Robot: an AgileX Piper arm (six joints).
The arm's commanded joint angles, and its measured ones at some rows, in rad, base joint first. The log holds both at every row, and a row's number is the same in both.
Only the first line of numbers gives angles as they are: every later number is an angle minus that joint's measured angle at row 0.
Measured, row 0:
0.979, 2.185, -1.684, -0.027, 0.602, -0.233
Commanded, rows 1 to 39:
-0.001, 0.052, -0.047, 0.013, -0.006, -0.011
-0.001, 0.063, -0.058, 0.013, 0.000, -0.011
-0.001, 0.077, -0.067, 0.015, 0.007, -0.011
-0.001, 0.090, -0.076, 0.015, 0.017, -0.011
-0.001, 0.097, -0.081, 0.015, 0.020, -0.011
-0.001, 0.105, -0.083, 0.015, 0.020, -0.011
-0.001, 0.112, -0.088, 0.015, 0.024, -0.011
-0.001, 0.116, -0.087, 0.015, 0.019, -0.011
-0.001, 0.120, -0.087, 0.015, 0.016, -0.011
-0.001, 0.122, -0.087, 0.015, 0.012, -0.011
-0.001, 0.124, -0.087, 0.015, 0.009, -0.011
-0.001, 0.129, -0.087, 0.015, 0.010, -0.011
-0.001, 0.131, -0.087, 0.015, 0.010, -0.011
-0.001, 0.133, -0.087, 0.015, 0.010, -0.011
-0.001, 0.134, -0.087, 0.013, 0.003, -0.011
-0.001, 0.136, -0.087, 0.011, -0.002, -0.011
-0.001, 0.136, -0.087, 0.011, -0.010, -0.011
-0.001, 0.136, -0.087, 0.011, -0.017, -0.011
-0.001, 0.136, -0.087, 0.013, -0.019, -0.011
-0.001, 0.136, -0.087, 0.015, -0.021, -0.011
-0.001, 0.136, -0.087, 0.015, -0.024, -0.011
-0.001, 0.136, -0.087, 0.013, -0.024, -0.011
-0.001, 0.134, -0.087, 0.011, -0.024, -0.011
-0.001, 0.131, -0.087, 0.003, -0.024, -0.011
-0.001, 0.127, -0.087, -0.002, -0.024, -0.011
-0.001, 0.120, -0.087, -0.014, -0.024, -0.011
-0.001, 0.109, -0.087, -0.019, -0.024, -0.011
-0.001, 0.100, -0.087, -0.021, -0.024, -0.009
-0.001, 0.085, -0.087, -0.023, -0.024, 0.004
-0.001, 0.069, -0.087, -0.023, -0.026, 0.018
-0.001, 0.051, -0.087, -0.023, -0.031, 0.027
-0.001, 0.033, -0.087, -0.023, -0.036, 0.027
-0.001, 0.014, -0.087, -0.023, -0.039, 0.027
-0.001, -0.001, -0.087, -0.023, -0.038, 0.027
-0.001, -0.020, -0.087, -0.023, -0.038, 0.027
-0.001, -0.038, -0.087, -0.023, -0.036, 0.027
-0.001, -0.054, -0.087, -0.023, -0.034, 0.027
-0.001, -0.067, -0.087, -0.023, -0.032, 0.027
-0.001, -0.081, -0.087, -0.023, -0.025, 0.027
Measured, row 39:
0.000, -0.022, -0.084, -0.015, -0.024, 0.024
